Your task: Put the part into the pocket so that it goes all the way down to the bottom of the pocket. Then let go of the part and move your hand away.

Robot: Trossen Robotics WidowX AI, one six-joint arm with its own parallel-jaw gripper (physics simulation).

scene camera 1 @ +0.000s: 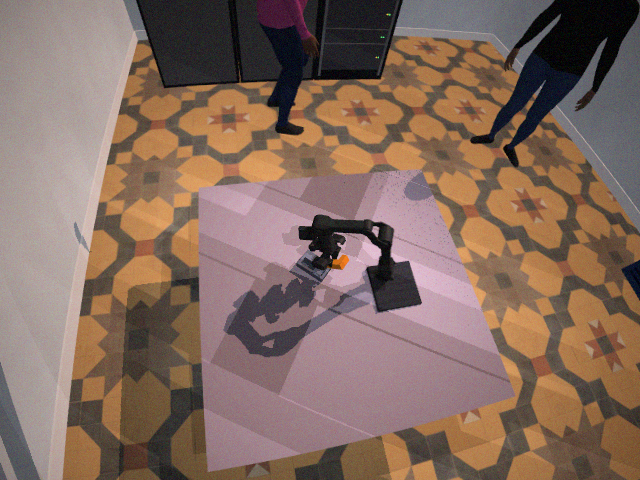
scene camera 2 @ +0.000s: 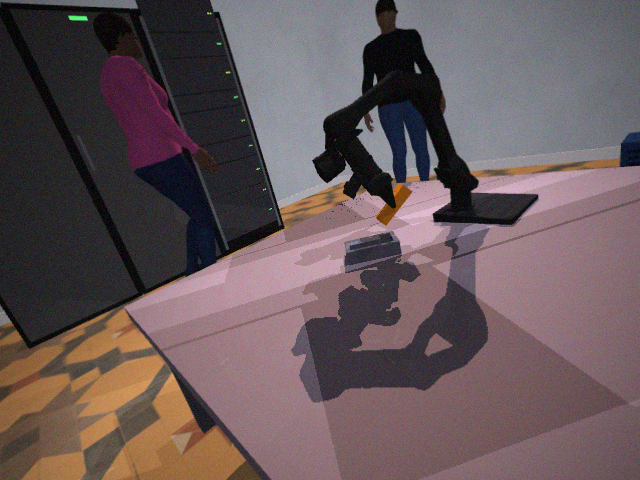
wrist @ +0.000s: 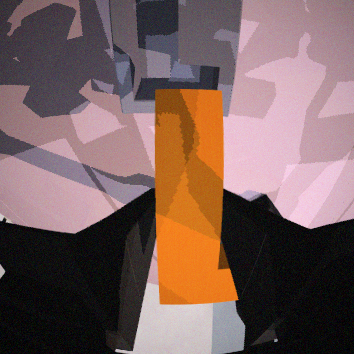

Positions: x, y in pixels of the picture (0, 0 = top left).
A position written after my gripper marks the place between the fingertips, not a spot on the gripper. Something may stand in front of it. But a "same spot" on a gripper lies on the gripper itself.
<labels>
My gripper shows in scene camera 1, in scene camera 2 and in the wrist view (186, 195). One and the same spot on my gripper: (scene camera 1: 332, 248) is (scene camera 2: 376, 164).
</labels>
